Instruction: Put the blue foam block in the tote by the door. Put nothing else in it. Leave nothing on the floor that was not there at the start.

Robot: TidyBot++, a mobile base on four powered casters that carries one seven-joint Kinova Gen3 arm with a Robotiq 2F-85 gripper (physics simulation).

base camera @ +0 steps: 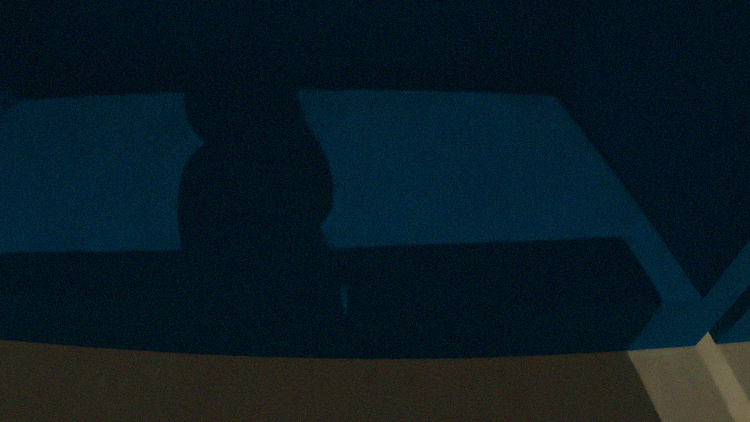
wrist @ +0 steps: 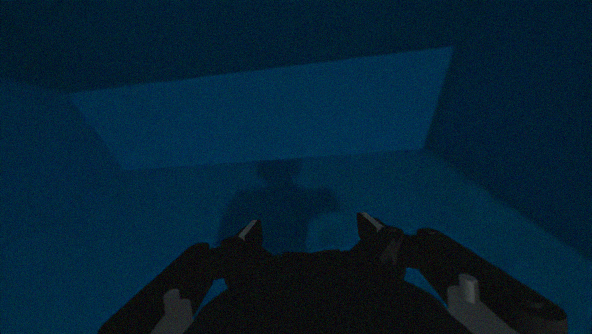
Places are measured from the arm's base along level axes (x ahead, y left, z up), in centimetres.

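Pixels of known places: gripper, fingertip midpoint: (wrist: 308,226).
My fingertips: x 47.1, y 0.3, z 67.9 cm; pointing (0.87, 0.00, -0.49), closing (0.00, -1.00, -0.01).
Behind a point stands the place of what it marks.
In the wrist view my gripper (wrist: 308,226) {x 47.1, y 0.3, z 67.9 cm} is open, its two dark fingers well apart with nothing between them. Beyond it are the blue inner surfaces of what looks like the tote (wrist: 280,112) {x 76.8, y 4.5, z 71.5 cm}: a lighter back wall, a bottom and a darker right side. The gripper's shadow falls on the bottom ahead of the fingers. The blue foam block does not show in either view; the gripper's body hides the lower middle of the wrist view. The gripper itself does not show in the base camera view.
In the base camera view a large blue upright surface (base camera: 445,167) {x 49.0, y -9.5, z -32.0 cm} stands close in front, crossed by dark shadows. I cannot tell whether it is the tote's outside or a wall. Its lower edge meets the brown floor (base camera: 314,388) {x 28.3, y 4.3, z -39.7 cm}, with a lit strip at the right.
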